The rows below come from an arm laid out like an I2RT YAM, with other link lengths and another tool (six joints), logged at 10 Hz.
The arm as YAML. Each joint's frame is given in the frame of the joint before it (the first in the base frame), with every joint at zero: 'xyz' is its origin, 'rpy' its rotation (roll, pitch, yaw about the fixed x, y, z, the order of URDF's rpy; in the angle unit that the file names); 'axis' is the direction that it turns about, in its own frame. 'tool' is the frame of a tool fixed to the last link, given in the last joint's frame.
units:
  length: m
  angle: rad
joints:
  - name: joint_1
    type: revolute
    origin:
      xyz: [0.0, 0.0, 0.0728]
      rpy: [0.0, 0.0, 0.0]
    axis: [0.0, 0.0, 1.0]
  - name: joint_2
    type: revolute
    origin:
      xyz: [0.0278, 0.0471, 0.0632]
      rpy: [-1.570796, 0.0, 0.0]
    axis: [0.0, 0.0, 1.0]
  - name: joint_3
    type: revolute
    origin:
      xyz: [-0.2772, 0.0, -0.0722]
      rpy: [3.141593, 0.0, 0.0]
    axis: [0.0, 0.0, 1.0]
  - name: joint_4
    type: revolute
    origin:
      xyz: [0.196, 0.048, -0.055]
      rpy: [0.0, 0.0, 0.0]
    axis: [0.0, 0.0, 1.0]
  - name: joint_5
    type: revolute
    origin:
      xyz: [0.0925, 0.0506, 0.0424]
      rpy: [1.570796, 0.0, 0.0]
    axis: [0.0, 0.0, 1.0]
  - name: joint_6
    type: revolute
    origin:
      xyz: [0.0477, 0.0, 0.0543]
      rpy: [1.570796, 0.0, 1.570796]
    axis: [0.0, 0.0, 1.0]
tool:
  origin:
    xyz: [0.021, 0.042, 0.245]
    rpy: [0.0, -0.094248, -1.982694]
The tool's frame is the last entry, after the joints.
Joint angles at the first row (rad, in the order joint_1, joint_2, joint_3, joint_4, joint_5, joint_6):
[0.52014, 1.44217, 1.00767, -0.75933, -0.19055, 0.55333]
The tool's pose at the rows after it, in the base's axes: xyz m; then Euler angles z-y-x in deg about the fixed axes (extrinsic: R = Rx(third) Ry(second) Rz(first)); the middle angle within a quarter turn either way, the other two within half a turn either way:
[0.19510 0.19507 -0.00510 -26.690 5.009 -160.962]
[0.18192 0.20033 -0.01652 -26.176 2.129 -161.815]
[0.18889 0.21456 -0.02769 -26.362 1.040 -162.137]
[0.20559 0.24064 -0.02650 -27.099 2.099 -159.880]
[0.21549 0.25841 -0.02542 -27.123 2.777 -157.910]
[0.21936 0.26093 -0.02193 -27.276 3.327 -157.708]
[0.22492 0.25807 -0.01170 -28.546 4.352 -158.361]
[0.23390 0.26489 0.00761 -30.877 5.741 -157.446]
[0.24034 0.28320 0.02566 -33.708 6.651 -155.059]
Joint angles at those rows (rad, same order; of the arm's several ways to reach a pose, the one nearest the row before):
[0.58882, 1.42883, 0.96801, -0.75247, -0.20694, 0.59950]
[0.61933, 1.47576, 0.96154, -0.74294, -0.21533, 0.62735]
[0.64297, 1.56308, 0.98783, -0.69563, -0.21611, 0.64335]
[0.66393, 1.61612, 1.02562, -0.63499, -0.22832, 0.66355]
[0.67313, 1.64472, 1.03970, -0.58575, -0.24241, 0.68342]
[0.67540, 1.64396, 1.05379, -0.59031, -0.23785, 0.68533]
[0.67732, 1.63021, 1.09731, -0.64109, -0.21876, 0.66396]
[0.68301, 1.61575, 1.16676, -0.69373, -0.21498, 0.63685]
[0.70171, 1.61382, 1.22434, -0.70707, -0.22908, 0.62122]

